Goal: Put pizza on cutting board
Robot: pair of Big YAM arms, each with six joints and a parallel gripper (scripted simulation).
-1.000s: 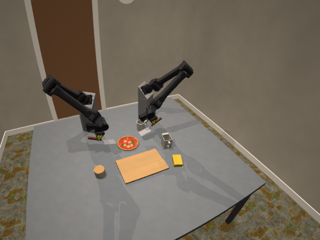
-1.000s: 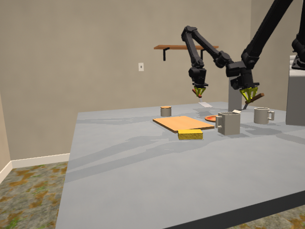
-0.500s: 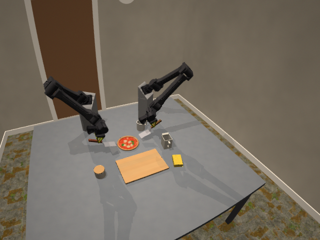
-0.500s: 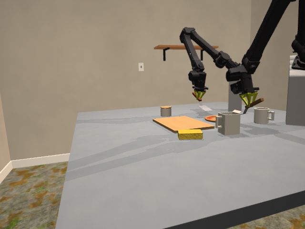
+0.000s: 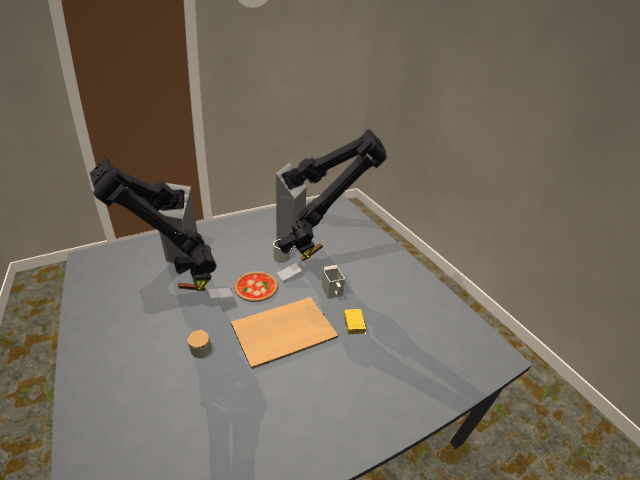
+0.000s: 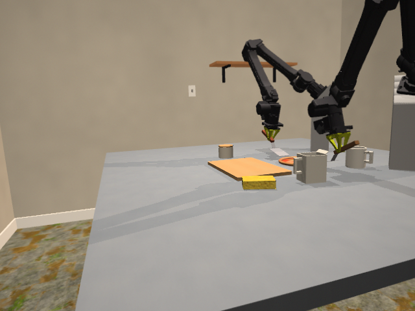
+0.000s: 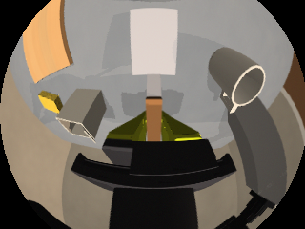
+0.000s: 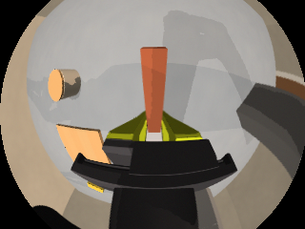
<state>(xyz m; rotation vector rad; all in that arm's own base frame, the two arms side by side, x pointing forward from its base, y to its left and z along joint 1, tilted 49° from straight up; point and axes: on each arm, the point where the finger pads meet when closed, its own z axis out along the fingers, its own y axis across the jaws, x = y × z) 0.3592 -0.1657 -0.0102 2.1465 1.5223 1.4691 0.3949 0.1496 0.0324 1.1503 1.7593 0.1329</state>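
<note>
The pizza lies 2 cm behind my right hand, 25 cm to the left of it and 9 cm below it. Also, from my right hand: square mug 15 cm ahead, 56 cm to the left, 4 cm below; then lidded canister 25 cm ahead, 5 cm to the right, 6 cm below; then wooden cutting board 27 cm ahead, 27 cm to the left, 9 cm below.
</note>
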